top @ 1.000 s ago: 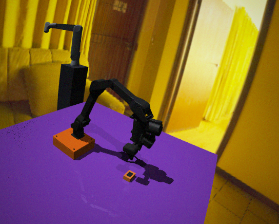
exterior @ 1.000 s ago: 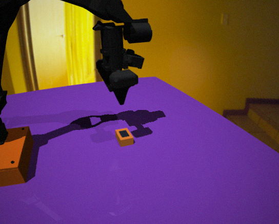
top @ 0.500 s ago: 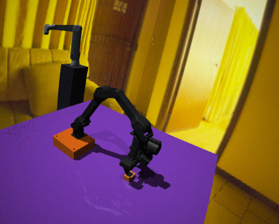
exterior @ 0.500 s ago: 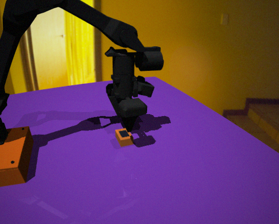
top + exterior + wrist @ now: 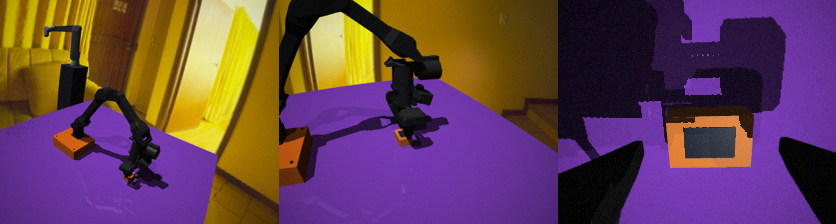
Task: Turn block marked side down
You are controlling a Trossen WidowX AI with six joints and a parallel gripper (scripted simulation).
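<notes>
The orange block lies 20 mm below my gripper tip.
</notes>
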